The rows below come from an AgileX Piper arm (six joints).
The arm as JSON. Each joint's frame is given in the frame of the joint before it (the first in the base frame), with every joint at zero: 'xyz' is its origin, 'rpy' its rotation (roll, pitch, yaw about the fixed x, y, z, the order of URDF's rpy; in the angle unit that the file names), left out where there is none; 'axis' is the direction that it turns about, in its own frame. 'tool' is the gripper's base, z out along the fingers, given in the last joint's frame.
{
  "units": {
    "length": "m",
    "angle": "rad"
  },
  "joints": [
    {
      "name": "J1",
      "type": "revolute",
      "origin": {
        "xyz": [
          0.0,
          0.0,
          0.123
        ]
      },
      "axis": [
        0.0,
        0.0,
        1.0
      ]
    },
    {
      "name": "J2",
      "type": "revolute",
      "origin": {
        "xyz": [
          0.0,
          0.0,
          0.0
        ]
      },
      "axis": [
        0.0,
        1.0,
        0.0
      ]
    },
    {
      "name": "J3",
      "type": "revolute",
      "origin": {
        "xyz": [
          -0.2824,
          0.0,
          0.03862
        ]
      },
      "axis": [
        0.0,
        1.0,
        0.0
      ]
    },
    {
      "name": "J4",
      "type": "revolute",
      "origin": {
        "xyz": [
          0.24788,
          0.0,
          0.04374
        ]
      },
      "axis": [
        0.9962,
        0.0,
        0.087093
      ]
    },
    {
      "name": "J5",
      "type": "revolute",
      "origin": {
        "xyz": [
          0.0,
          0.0,
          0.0
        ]
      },
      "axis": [
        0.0,
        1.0,
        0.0
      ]
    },
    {
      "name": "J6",
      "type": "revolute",
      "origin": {
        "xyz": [
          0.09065,
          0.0,
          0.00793
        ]
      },
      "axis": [
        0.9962,
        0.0,
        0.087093
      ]
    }
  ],
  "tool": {
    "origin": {
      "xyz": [
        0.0,
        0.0,
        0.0
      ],
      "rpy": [
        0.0,
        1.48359,
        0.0
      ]
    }
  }
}
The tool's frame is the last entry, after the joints.
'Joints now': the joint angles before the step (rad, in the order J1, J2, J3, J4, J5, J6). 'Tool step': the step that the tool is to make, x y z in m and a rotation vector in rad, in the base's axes. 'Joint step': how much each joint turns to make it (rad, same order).
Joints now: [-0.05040, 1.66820, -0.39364, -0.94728, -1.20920, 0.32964]
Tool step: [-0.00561, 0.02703, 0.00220, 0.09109, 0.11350, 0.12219]
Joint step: [0.10460, 0.00001, -0.01928, -0.04239, 0.00000, 0.17197]
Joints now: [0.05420, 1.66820, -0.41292, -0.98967, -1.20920, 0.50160]
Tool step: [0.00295, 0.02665, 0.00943, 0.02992, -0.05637, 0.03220]
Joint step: [0.12760, -0.00001, -0.03533, 0.10784, 0.00000, -0.03214]
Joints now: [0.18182, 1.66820, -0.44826, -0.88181, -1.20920, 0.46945]
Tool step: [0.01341, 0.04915, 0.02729, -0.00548, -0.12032, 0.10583]
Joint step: [0.17780, 0.00075, -0.15664, 0.04954, 0.07844, -0.01434]
